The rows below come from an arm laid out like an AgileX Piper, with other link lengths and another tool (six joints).
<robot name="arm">
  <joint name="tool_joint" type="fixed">
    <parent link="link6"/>
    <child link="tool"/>
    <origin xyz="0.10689 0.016 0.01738" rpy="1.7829 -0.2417 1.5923"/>
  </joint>
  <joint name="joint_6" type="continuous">
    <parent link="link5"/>
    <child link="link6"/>
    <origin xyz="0.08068 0 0.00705" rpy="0 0 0"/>
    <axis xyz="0.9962 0 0.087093"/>
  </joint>
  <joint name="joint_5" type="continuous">
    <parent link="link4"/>
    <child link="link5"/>
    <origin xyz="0 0 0" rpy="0 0 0"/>
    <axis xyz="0 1 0"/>
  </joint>
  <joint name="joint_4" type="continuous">
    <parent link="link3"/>
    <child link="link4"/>
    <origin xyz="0.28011 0 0.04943" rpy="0 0 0"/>
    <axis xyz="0.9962 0 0.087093"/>
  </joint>
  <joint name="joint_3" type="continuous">
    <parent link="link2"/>
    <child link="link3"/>
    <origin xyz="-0.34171 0 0.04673" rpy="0 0 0"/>
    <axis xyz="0 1 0"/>
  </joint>
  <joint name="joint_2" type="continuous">
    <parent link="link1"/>
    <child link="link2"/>
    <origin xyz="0 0 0" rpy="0 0 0"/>
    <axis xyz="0 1 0"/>
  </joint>
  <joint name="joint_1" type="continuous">
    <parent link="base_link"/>
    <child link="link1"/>
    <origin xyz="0 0 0.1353" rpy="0 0 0"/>
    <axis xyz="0 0 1"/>
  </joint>
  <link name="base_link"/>
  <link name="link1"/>
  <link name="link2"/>
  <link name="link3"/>
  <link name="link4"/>
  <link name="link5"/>
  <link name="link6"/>
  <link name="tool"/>
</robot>
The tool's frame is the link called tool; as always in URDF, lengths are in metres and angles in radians. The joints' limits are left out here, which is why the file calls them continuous.
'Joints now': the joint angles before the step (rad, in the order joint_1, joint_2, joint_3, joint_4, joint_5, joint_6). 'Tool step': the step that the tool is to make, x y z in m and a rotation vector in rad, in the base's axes. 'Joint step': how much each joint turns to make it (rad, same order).
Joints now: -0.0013, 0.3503, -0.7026, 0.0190, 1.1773, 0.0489
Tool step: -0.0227, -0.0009, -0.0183, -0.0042, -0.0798, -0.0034
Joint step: -0.0006, -0.1512, 0.0782, -0.0052, -0.0068, 0.0006
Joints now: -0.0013, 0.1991, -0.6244, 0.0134, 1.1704, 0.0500
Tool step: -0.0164, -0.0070, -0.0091, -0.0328, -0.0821, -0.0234
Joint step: -0.0004, -0.1212, 0.0401, -0.0409, -0.0010, 0.0026
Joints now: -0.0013, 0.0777, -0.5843, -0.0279, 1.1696, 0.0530
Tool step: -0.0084, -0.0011, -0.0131, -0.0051, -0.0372, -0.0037
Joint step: 0.0002, -0.0812, 0.0427, -0.0065, 0.0014, 0.0003
